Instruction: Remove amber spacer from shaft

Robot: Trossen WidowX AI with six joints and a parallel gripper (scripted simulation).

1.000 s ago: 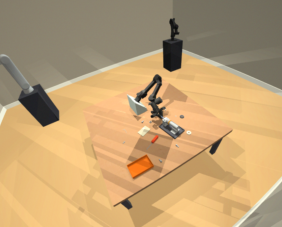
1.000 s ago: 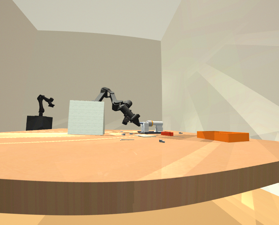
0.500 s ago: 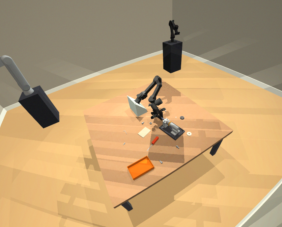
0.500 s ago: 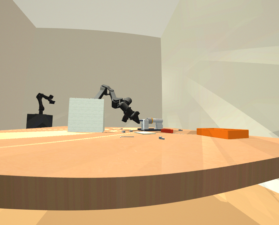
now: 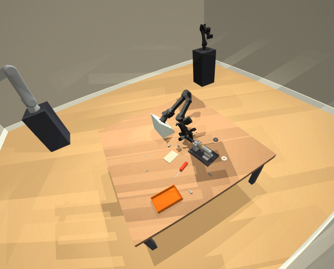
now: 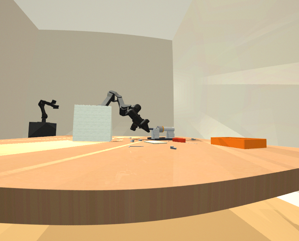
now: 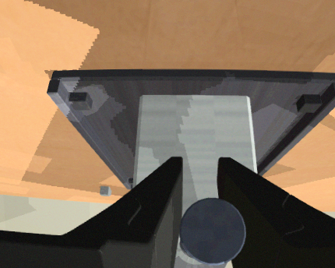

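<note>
My gripper tip is now 5 cm short of the dark shaft, 2 cm below it and 1 cm to the right of it. The rest, counted from my gripper tip: beige card: 23 cm to the right, 5 cm below; then black washer: 23 cm to the left, 5 cm below, 5 cm ahead; then amber spacer: 10 cm ahead, 2 cm to the left, 2 cm above.
</note>
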